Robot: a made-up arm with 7 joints. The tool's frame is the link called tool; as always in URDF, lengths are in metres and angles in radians. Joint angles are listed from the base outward. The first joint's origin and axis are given. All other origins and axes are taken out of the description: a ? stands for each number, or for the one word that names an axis. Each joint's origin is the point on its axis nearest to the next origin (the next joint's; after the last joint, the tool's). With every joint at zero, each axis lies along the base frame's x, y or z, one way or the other. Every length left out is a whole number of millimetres.
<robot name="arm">
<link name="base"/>
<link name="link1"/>
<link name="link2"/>
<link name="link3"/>
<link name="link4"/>
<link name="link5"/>
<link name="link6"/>
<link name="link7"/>
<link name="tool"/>
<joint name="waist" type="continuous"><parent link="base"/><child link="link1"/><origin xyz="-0.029 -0.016 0.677"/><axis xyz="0 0 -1"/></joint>
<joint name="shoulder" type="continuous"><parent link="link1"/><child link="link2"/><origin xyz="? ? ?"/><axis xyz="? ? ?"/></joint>
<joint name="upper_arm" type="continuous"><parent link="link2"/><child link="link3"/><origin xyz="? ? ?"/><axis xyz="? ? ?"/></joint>
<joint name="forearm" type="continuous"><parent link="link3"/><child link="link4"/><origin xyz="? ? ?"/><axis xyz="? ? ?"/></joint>
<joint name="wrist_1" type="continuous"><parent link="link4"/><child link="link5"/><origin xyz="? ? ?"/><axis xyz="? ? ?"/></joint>
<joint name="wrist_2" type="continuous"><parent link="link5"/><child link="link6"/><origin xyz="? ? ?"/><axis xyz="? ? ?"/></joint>
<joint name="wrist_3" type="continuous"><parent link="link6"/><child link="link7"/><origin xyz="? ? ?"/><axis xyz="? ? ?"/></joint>
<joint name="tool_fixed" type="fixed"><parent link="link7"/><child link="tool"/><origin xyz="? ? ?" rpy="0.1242 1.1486 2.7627"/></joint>
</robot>
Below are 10 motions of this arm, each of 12 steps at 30 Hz.
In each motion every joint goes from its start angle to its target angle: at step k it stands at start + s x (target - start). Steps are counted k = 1, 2, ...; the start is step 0. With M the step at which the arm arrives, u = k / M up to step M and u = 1 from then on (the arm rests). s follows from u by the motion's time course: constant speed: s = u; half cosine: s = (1 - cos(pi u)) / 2; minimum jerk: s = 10 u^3 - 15 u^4 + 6 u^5.
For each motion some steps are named. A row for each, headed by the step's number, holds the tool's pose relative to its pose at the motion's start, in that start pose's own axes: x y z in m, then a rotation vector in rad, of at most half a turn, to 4 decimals.
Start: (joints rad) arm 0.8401 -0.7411 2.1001 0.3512 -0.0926 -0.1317 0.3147
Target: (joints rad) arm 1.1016 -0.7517 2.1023 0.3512 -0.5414 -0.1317 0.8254
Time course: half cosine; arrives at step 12
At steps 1, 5, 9, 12:
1: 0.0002 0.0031 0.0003 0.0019 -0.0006 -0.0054
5: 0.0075 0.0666 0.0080 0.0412 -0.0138 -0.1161
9: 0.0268 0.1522 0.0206 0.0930 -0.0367 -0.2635
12: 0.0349 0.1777 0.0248 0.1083 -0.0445 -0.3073

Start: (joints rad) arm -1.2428 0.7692 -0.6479 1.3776 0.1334 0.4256 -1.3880
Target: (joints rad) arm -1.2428 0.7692 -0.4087 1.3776 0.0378 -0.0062 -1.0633
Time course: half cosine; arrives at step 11
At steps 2, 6, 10, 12:
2: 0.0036 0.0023 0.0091 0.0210 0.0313 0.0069
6: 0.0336 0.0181 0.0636 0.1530 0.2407 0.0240
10: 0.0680 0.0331 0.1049 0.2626 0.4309 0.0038
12: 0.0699 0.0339 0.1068 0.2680 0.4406 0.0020

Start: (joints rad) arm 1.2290 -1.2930 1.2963 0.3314 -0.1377 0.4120 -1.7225
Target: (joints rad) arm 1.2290 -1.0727 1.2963 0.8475 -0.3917 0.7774 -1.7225
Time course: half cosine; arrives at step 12
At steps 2, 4, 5, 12:
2: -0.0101 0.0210 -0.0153 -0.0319 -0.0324 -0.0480
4: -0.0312 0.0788 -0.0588 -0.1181 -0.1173 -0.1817
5: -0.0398 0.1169 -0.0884 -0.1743 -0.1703 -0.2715
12: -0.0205 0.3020 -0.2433 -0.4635 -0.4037 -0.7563

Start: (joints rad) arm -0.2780 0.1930 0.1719 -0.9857 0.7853 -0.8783 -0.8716
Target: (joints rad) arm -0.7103 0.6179 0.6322 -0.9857 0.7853 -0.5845 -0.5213
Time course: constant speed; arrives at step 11
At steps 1, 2, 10, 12:
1: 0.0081 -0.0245 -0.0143 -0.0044 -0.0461 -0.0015
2: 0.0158 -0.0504 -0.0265 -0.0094 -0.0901 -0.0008
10: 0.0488 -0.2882 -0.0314 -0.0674 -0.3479 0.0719
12: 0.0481 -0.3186 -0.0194 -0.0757 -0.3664 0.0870

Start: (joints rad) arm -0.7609 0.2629 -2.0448 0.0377 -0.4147 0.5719 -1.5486
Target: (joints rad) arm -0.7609 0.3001 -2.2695 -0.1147 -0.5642 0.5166 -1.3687
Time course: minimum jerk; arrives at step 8
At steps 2, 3, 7, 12:
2: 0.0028 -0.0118 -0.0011 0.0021 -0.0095 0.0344
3: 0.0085 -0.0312 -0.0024 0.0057 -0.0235 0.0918
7: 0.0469 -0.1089 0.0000 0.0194 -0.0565 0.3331
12: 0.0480 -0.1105 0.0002 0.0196 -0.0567 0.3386

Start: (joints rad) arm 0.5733 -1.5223 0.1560 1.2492 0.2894 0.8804 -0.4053
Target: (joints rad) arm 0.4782 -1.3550 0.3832 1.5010 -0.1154 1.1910 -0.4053
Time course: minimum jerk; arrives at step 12
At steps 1, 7, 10, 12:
1: -0.0012 0.0000 -0.0007 -0.0011 -0.0038 0.0022
7: -0.1291 -0.0182 -0.0990 -0.1492 -0.4782 0.2935
10: -0.1687 -0.0341 -0.1499 -0.2292 -0.6947 0.4406
12: -0.1724 -0.0361 -0.1556 -0.2387 -0.7188 0.4577

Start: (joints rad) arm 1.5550 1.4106 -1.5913 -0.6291 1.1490 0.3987 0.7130
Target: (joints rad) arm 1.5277 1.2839 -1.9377 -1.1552 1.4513 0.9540 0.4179
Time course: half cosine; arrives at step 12
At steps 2, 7, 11, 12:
2: -0.0034 0.0048 -0.0126 -0.0278 -0.0364 0.0321
7: -0.0171 0.0057 -0.1334 -0.2796 -0.3673 0.3427
11: -0.0045 -0.0278 -0.2121 -0.4453 -0.5993 0.5707
12: -0.0034 -0.0300 -0.2158 -0.4533 -0.6110 0.5822

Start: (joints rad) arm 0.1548 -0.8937 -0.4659 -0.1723 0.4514 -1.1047 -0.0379
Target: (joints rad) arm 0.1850 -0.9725 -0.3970 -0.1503 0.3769 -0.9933 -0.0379
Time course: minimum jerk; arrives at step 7
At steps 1, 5, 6, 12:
1: -0.0009 -0.0004 0.0009 -0.0005 -0.0007 0.0013
5: -0.0322 -0.0157 0.0359 -0.0169 -0.0255 0.0482
6: -0.0365 -0.0179 0.0411 -0.0190 -0.0291 0.0552
12: -0.0373 -0.0184 0.0421 -0.0194 -0.0298 0.0565

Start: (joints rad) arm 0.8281 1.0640 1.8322 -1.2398 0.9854 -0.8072 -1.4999
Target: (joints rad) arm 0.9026 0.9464 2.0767 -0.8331 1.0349 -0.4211 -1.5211
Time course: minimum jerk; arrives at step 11
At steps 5, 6, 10, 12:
5: 0.0057 -0.0355 -0.1223 -0.1052 -0.3006 0.0026
6: 0.0186 -0.0514 -0.1724 -0.1347 -0.4288 -0.0006
10: 0.0758 -0.0887 -0.2870 -0.1714 -0.7464 -0.0182
12: 0.0770 -0.0893 -0.2887 -0.1716 -0.7516 -0.0186

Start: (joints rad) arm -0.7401 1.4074 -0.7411 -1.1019 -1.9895 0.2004 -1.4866
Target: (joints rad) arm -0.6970 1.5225 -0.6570 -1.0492 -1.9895 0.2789 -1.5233
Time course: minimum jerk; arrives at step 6
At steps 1, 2, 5, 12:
1: 0.0018 0.0001 0.0015 0.0008 0.0027 -0.0053
2: 0.0107 0.0002 0.0090 0.0043 0.0166 -0.0312
5: 0.0535 -0.0033 0.0407 0.0157 0.0844 -0.1385
12: 0.0557 -0.0036 0.0422 0.0161 0.0878 -0.1433

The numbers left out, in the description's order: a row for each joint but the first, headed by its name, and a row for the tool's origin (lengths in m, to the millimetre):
shoulder: xyz 0.013 -0.018 0.000, axis 0 1 0
upper_arm: xyz 0.017 0.000 0.379, axis 0 0 -1
forearm: xyz -0.005 -0.028 0.000, axis 0 1 0
wrist_1: xyz 0.021 0.000 0.363, axis 0 0 -1
wrist_2: xyz 0.014 0.022 0.000, axis 0 1 0
wrist_3: xyz 0.012 0.000 0.159, axis 0 0 -1
tool: xyz 0.000 -0.004 0.000

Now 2 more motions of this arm.
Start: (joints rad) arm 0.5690 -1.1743 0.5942 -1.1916 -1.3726 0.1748 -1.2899
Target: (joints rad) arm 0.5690 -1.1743 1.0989 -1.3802 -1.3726 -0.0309 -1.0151
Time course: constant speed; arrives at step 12
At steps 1, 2, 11, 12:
1: -0.0095 0.0034 -0.0166 0.0374 -0.0293 -0.0151
2: -0.0183 0.0073 -0.0337 0.0743 -0.0590 -0.0291
11: -0.0650 0.0547 -0.2026 0.3752 -0.3395 -0.1062
12: -0.0661 0.0611 -0.2224 0.4047 -0.3716 -0.1095

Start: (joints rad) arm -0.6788 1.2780 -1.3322 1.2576 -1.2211 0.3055 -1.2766
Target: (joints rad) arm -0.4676 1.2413 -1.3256 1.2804 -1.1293 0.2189 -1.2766
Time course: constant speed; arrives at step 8
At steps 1, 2, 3, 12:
1: 0.0087 -0.0136 -0.0062 0.0281 0.0083 0.0189
2: 0.0178 -0.0270 -0.0125 0.0560 0.0169 0.0381
3: 0.0271 -0.0402 -0.0190 0.0838 0.0257 0.0575
12: 0.0785 -0.1021 -0.0537 0.2209 0.0737 0.1580

